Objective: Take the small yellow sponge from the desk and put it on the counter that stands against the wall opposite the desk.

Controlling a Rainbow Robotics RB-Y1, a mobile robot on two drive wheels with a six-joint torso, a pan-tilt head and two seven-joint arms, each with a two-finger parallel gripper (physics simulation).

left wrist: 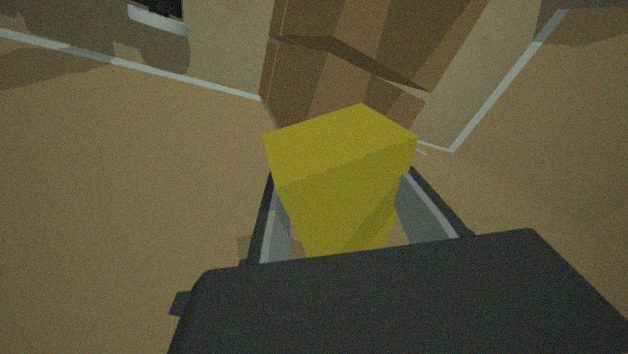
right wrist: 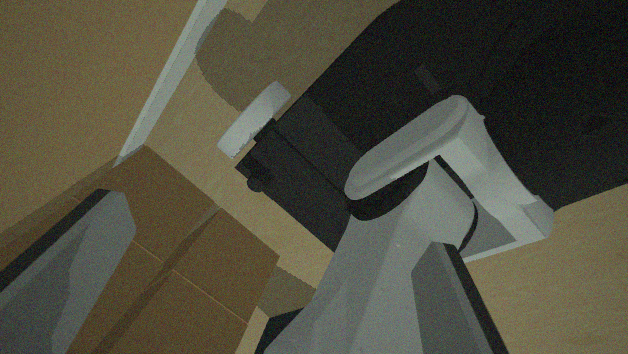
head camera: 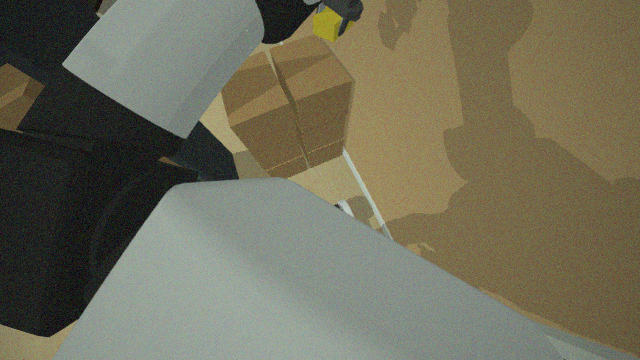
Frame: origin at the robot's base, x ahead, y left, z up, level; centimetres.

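Where they show: left gripper, fingertip midpoint: (left wrist: 334, 171) (head camera: 329, 26); right gripper, fingertip midpoint: (right wrist: 280, 235).
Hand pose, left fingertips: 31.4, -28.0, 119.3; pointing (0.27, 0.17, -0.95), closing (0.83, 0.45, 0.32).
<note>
After its pixels a point has its place, as x, y, z.
The small yellow sponge (head camera: 326, 25) @(28.8, -26.0, 121.3) (left wrist: 340, 175) @(29.3, -26.3, 122.2) is held between the fingers of my left gripper (head camera: 338, 20) @(31.4, -28.0, 119.3) (left wrist: 334, 171) @(31.4, -28.0, 119.3), clear of any surface. A brown wooden unit with a dark gap down its middle (head camera: 325, 110) @(46.7, -33.3, 66.2) (left wrist: 295, 65) @(47.0, -24.1, 59.8) (right wrist: 225, 260) @(47.5, -3.8, 15.0), which looks like the counter, stands by the wall. In the head view the sponge shows just above its upper edge; in the left wrist view the sponge covers part of it. The height between them is hard to tell. My right gripper (right wrist: 280, 235) @(-35.0, -21.2, 58.0) is open and empty. The desk cannot be made out.
A white skirting strip (head camera: 367, 192) @(6.5, -48.2, 8.8) (left wrist: 185, 79) @(8.1, -47.9, 8.9) (right wrist: 165, 85) @(13.3, -47.9, 6.9) runs along the foot of the wall beside the brown unit. The dark robot base (right wrist: 475, 50) @(-40.9, -10.2, 16.9) and a white wheel (right wrist: 255, 120) are close to the unit. Another brown piece (head camera: 17, 100) @(50.7, 57.7, 125.5) shows at the head view's left edge.
</note>
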